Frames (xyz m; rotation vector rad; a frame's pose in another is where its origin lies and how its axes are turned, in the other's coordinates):
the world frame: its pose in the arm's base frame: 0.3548 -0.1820 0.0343 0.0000 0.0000 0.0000
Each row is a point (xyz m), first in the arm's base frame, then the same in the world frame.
Working: the arm's base frame: its pose in the world frame: -0.3548 0.1820 -0.0343 0.0000 0.0000 0.0000

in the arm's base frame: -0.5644 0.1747 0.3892
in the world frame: -0.9192 0.3567 0.3549
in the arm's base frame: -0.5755 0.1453 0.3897
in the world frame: -0.9303 0.3273 0.3554
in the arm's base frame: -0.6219 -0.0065 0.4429
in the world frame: -0.9767 0.1755 0.4086
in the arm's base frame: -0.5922 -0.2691 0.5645
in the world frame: -0.9470 -0.0871 0.5302
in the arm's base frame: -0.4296 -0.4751 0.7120
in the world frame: -0.7844 -0.2931 0.6777
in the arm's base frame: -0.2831 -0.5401 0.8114
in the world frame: -0.6379 -0.3581 0.7771
